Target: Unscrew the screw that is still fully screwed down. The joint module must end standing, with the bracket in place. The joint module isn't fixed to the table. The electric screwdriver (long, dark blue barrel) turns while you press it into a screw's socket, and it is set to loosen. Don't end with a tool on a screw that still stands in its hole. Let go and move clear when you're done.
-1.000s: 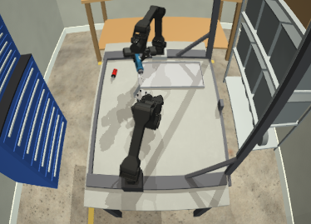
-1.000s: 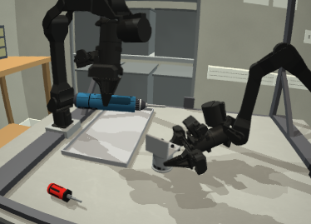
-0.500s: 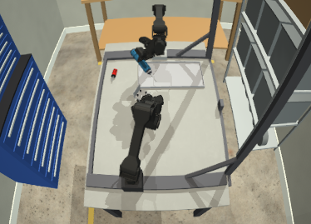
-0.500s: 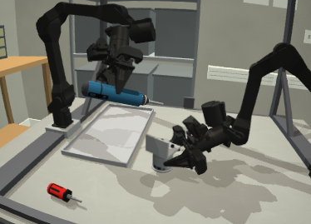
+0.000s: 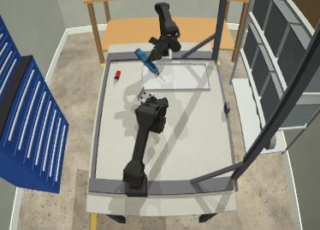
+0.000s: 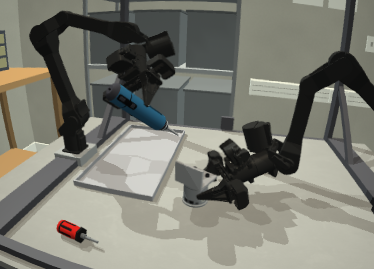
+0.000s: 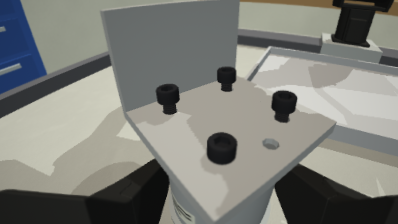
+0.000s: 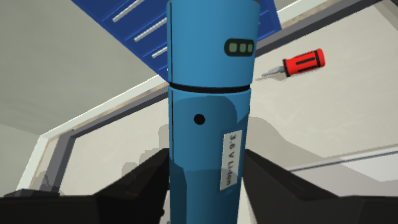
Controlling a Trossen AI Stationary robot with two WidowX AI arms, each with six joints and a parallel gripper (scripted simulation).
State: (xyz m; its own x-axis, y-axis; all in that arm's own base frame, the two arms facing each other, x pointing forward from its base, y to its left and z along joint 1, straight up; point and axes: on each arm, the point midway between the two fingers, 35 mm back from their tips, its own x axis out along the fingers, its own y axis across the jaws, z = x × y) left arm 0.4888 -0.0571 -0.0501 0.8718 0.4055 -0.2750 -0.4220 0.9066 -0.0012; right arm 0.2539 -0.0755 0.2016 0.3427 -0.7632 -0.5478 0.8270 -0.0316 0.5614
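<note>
Now: left hand 30 mm below the screw. Round my left hand: joint module: 20 mm to the right, 10 mm below, 10 mm ahead; grey l-shaped bracket: 30 mm above, 20 mm to the right, 20 mm ahead; grey bit: 110 mm to the right, 90 mm above, 60 mm behind.
</note>
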